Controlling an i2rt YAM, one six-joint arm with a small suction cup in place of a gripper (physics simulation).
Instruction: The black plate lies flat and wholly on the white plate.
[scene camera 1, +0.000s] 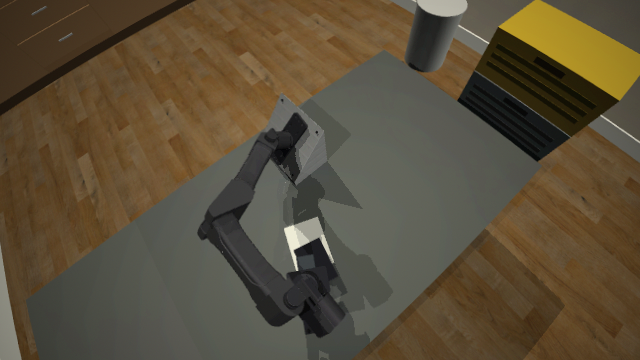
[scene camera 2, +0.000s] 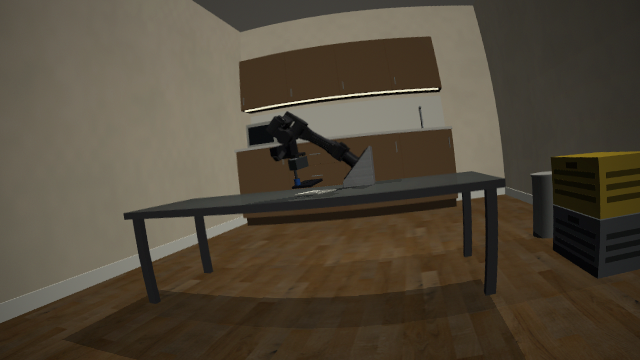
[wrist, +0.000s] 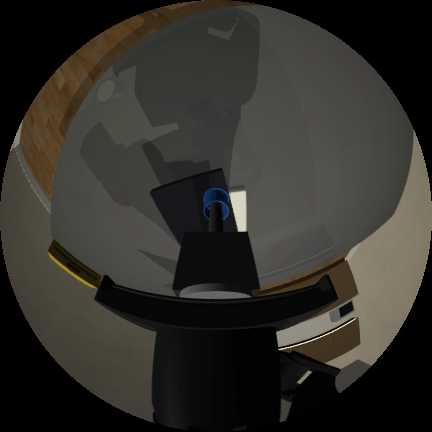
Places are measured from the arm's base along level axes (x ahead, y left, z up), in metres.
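Pixels of known places: hand at its tool point: (scene camera 2: 298, 187) (wrist: 215, 193); arm's base at its link origin: (scene camera 1: 288, 140) (scene camera 2: 357, 164).
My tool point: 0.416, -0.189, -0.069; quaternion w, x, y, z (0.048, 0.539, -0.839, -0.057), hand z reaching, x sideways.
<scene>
For each thing: its top centre in the pictures, then the offset to it from my tool point, as dx, dy, dz. Level surfaces: height alone.
- white plate at its top centre: (wrist: 213, 230) (scene camera 1: 308, 245) (scene camera 2: 315, 191) -0.095, +0.047, -0.032
- grey table at its surface level: dz -0.038
- black plate at its top centre: (wrist: 200, 231) (scene camera 1: 314, 262) (scene camera 2: 307, 180) -0.028, +0.034, +0.025
The white plate (scene camera 1: 304, 233) (scene camera 2: 316, 192) (wrist: 240, 210) lies flat on the grey table (scene camera 1: 425, 156) (scene camera 2: 402, 184) (wrist: 322, 141). My suction cup (scene camera 2: 296, 182) (wrist: 216, 200) is pressed on the top of the black plate (scene camera 1: 313, 263) (scene camera 2: 309, 182) (wrist: 181, 201) and holds it level a short way above the table. The black plate hangs over the near part of the white plate and covers only part of it; the far end of the white plate shows bare. In scene camera 1 the arm's wrist hides the cup itself.
The arm's grey wedge-shaped mount (scene camera 1: 309, 152) (scene camera 2: 362, 170) stands on the table behind the plates. A grey cylindrical bin (scene camera 1: 431, 36) (scene camera 2: 542, 201) and a yellow crate stacked on a black crate (scene camera 1: 559, 58) (scene camera 2: 595, 178) stand on the floor beyond the table's far end.
</scene>
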